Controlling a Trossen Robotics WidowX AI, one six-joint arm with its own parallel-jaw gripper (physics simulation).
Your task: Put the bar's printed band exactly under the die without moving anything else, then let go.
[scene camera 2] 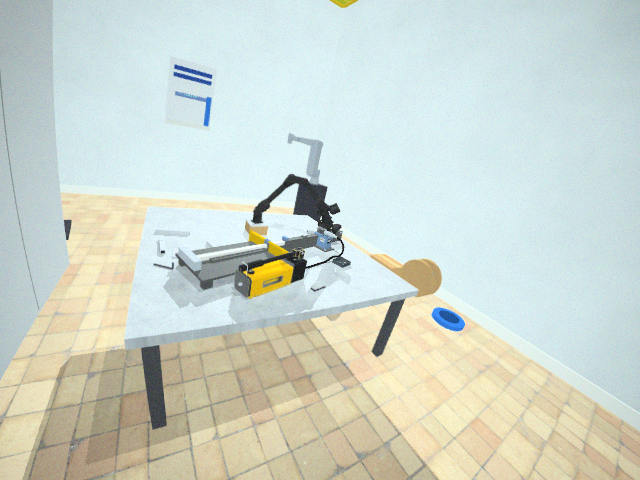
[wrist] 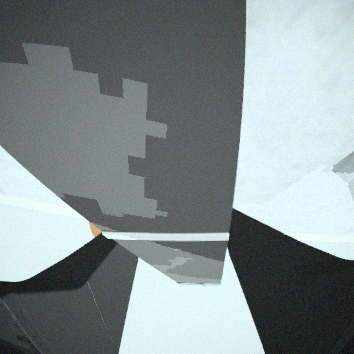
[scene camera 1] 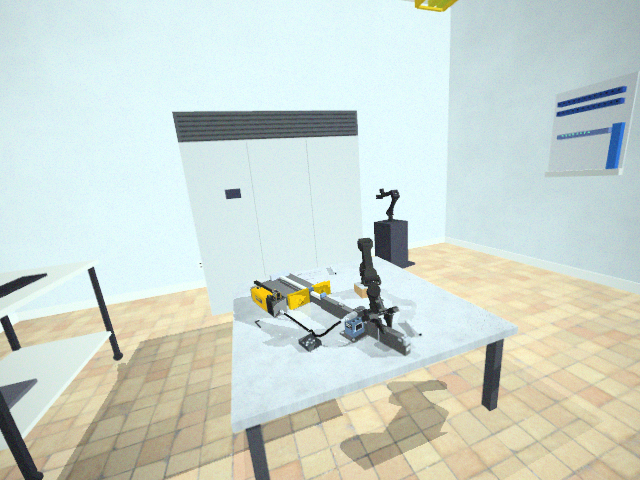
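Where they show: gripper, between the fingertips: point(scene camera 1: 387, 332); arm's base, origin of its link: point(scene camera 2: 256, 221).
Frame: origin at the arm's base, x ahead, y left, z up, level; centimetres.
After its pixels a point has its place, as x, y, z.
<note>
A long dark grey bar point(scene camera 1: 394, 338) @[27.3, 51.1, -1.0] point(scene camera 2: 301, 241) @[32.9, 12.0, -1.2] point(wrist: 195, 125) runs across the table. In the wrist view it fills much of the upper left and lies between the two black fingers. My gripper point(scene camera 1: 381, 314) point(scene camera 2: 330, 231) @[26.5, 46.0, -1.3] point(wrist: 180, 219) @[26.5, 46.0, -1.3] is shut on it, with a finger against each side. A thin pale stripe point(wrist: 167, 236) @[26.7, 42.0, 0.8] crosses the grey surface between the fingertips; whether this is the printed band I cannot tell. A small blue machine point(scene camera 1: 354, 327) @[36.3, 34.6, -0.7] point(scene camera 2: 324, 240) @[36.3, 28.1, -0.5] stands beside the bar, close to the gripper. The die cannot be made out.
A yellow machine point(scene camera 1: 265, 298) @[62.5, -18.8, 1.6] point(scene camera 2: 271, 279) @[64.7, -29.3, -1.0] and yellow plates point(scene camera 1: 298, 298) @[44.3, -11.4, -1.3] stand at the other end. A black cable runs near a small dark box point(scene camera 1: 310, 341) @[54.8, 23.8, -6.7] point(scene camera 2: 341, 261) @[54.0, 27.4, -6.6]. A wooden block point(scene camera 1: 360, 289) @[7.3, 2.1, -1.5] point(scene camera 2: 256, 227) @[6.2, -3.5, -1.6] is at the arm's base, on the table point(scene camera 1: 289, 382) @[73.2, 41.6, -6.9] point(scene camera 2: 170, 322) @[68.2, -67.8, -6.8].
</note>
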